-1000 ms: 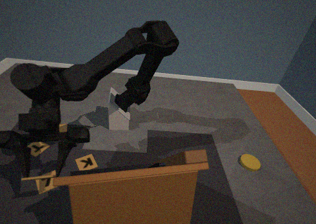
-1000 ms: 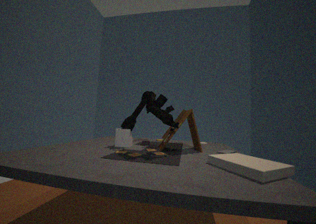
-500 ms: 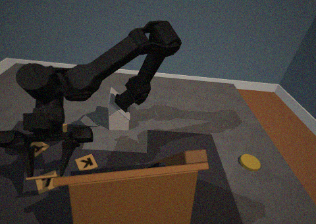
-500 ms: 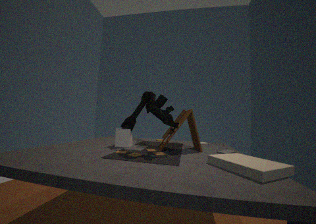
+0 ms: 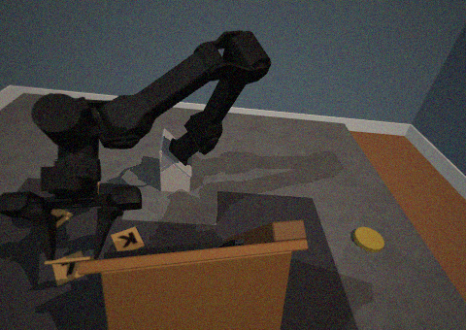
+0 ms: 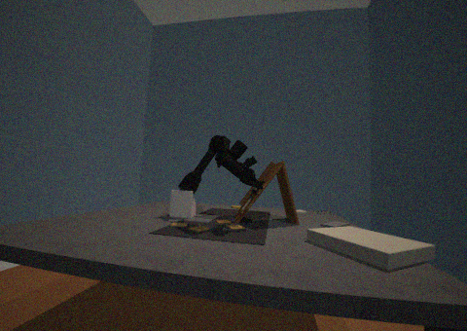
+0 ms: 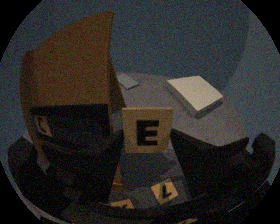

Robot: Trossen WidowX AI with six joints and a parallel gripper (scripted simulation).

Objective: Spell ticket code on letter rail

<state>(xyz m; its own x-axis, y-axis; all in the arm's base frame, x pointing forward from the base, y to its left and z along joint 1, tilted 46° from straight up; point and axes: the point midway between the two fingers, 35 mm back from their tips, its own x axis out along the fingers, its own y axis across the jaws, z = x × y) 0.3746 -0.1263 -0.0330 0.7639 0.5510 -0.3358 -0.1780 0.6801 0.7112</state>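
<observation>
My gripper tip is now 140 mm to the right of the ticket, 80 mm past it and 80 mm above it. From my gripper tip the other things lie so: dark mat 190 mm behind, 160 mm below, 100 mm to the left; then tile 320 mm behind, 160 mm below, 120 mm to the right; then long white slab 330 mm ahead, 240 mm to the right, 140 mm below.
</observation>
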